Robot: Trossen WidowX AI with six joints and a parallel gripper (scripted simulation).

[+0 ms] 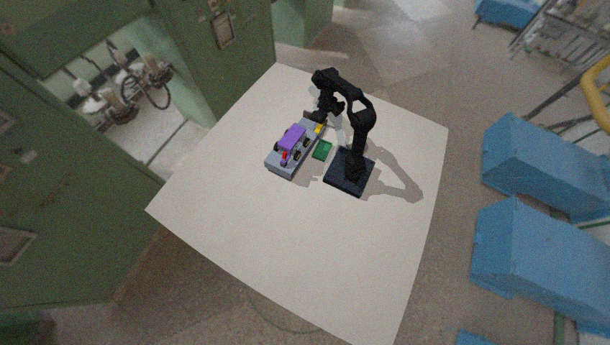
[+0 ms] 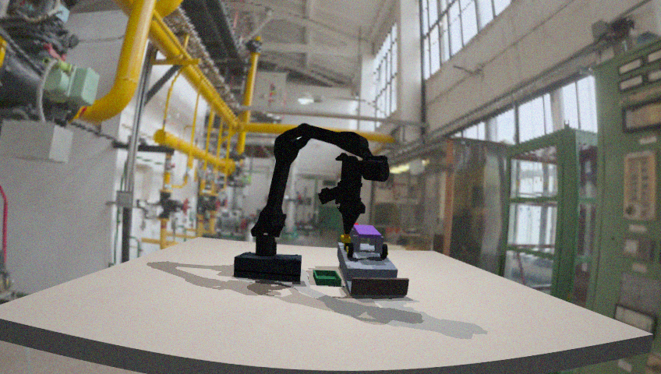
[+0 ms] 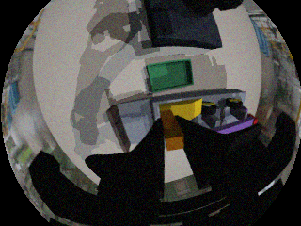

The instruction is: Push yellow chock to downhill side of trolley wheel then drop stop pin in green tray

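The stop pin is 25 cm to the left of my gripper tip, 10 cm ahead of it and 2 cm below it. Round my gripper tip: trolley: 14 cm to the left, 10 cm ahead, 4 cm below; then tray: 16 cm below, 6 cm to the left, 4 cm behind; then yellow chock: 2 cm to the left, 1 cm below.
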